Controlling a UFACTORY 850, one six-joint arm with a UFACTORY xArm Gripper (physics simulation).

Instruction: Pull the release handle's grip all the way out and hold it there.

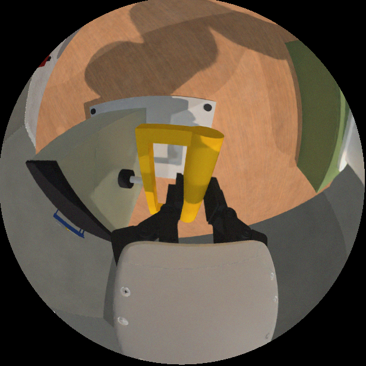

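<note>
The release handle's yellow grip (201, 165) is a thick rounded bar, the right side of a yellow loop frame (146, 165). A short silver rod (136, 180) joins the frame's left bar to a black collar (126, 178) on the pale grey-green housing (107, 155). Little of the rod shows. My gripper (193, 184) is shut on the grip near its lower part, with one black finger on each side of the bar. The left finger passes through the loop's opening and partly hides its lower end.
The housing stands on a light grey plate (185, 106) with dark bolts, on the wooden table top (250, 125). A green block (315, 105) stands at the right. A small blue handle (69, 224) shows beyond the housing's black face (65, 195). A red item (44, 61) shows at the upper left.
</note>
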